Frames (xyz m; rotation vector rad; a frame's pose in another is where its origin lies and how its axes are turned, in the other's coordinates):
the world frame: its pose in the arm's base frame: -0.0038 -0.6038 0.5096 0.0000 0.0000 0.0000
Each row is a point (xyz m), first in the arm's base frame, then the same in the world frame.
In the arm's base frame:
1: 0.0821 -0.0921 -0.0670
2: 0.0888 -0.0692 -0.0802
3: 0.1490 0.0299 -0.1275
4: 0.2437 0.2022 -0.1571
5: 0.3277 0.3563 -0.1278
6: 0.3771 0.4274 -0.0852
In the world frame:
1: 0.0859 0.5117 -0.5766
2: 0.0926 0.5346 -0.5898
3: 0.1528 0.6337 -0.6371
4: 0.2475 0.8060 -0.6667
5: 0.3315 0.9601 -0.6374
6: 0.3809 1.0312 -0.5948

